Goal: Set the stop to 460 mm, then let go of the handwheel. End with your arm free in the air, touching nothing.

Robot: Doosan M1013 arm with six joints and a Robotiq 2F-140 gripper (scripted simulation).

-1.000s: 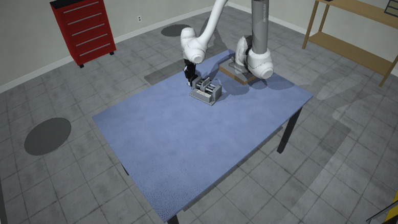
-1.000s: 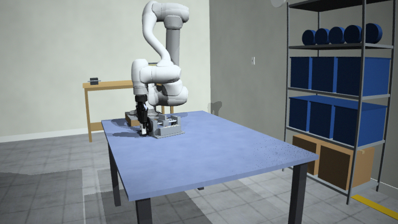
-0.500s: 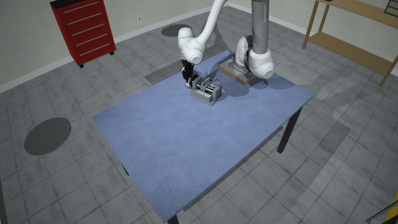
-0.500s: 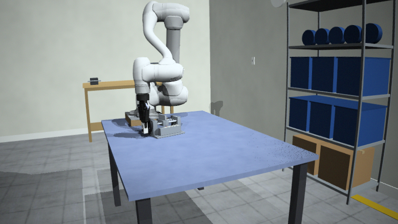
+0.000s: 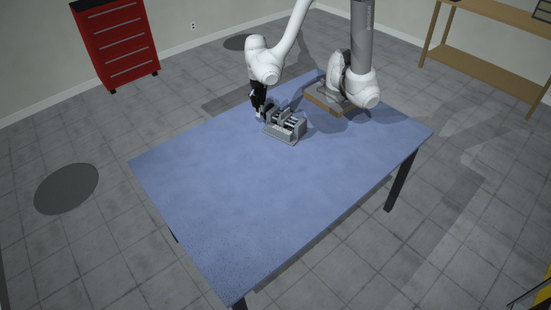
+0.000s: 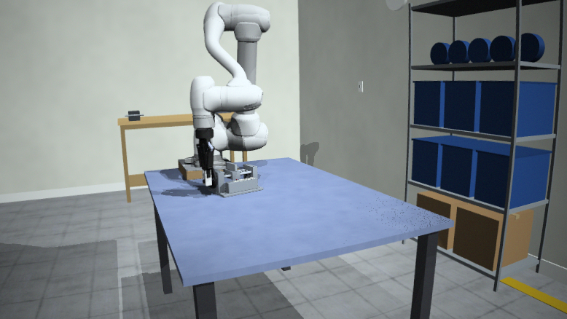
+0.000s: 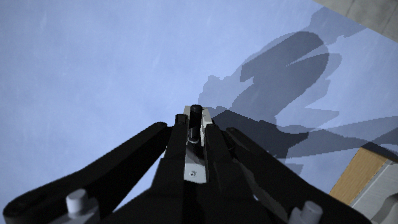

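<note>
Now: hand 130 mm to the right of the grey stop block and 50 mm past it. From my hand the other things lie so: black handwheel (20 mm to the left, 10 mm below, 10 mm behind).
</note>
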